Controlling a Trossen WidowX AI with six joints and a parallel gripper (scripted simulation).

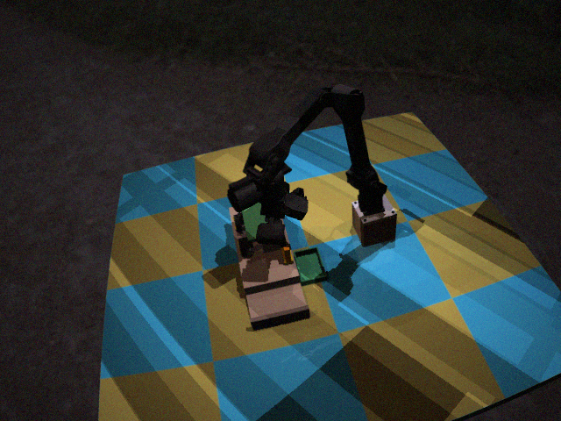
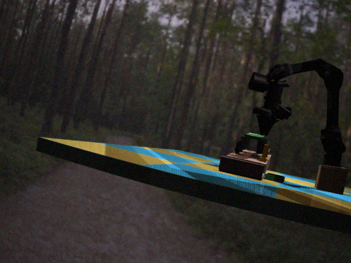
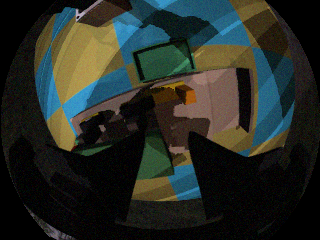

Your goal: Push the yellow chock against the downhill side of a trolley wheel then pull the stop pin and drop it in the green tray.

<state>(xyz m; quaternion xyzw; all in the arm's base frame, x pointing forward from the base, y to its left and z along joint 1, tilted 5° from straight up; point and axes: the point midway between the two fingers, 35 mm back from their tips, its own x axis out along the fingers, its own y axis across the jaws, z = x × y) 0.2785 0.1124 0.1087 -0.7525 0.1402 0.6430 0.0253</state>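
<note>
Right now the red-headed stop pin is 3 cm ahead of my gripper tip, 19 cm to the right of it and 3 cm below it. The rest, counted from my gripper tip: yellow chock (2 cm behind, 8 cm below); then green tray (8 cm behind, 17 cm below); then trolley (4 cm ahead, 9 cm to the right, 5 cm below).
</note>
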